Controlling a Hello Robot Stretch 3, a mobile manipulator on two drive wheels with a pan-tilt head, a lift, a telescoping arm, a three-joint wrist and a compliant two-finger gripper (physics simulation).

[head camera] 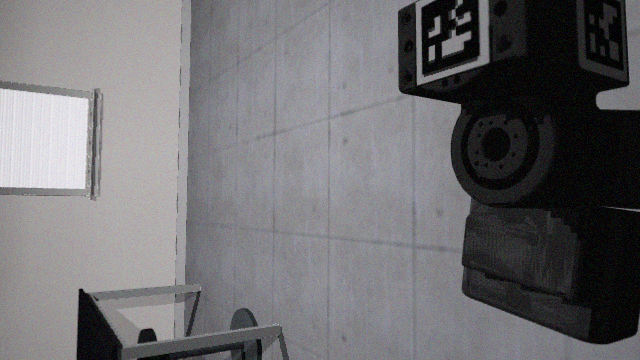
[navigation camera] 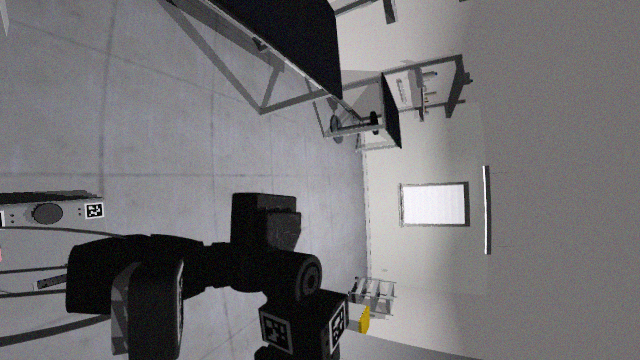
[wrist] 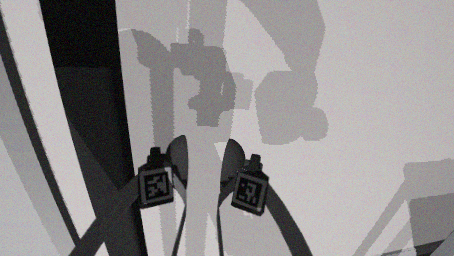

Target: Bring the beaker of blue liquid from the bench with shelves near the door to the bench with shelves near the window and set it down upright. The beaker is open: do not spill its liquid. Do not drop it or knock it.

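Observation:
The beaker of blue liquid does not show in these views. My gripper point(wrist: 205, 156) is open in the wrist view, its two fingertips apart with nothing between them, in front of a pale wall. In the navigation view a dark-topped bench point(navigation camera: 392, 115) with a shelf unit point(navigation camera: 454, 87) stands far off at the upper right, on the side of the bright framed window point(navigation camera: 434, 204). Part of that bench point(head camera: 200, 342) shows at the bottom left of the head view, below the window point(head camera: 45, 140). The bench with shelves near the door cannot be made out.
A nearer dark-topped bench point(navigation camera: 300, 42) fills the top of the navigation view. A round stool seat point(head camera: 244, 318) point(navigation camera: 336, 128) is by the far bench. A grey rack and a yellow-ended box point(navigation camera: 364, 320) are at the lower right. Shadows of the robot point(wrist: 290, 107) lie on the wall.

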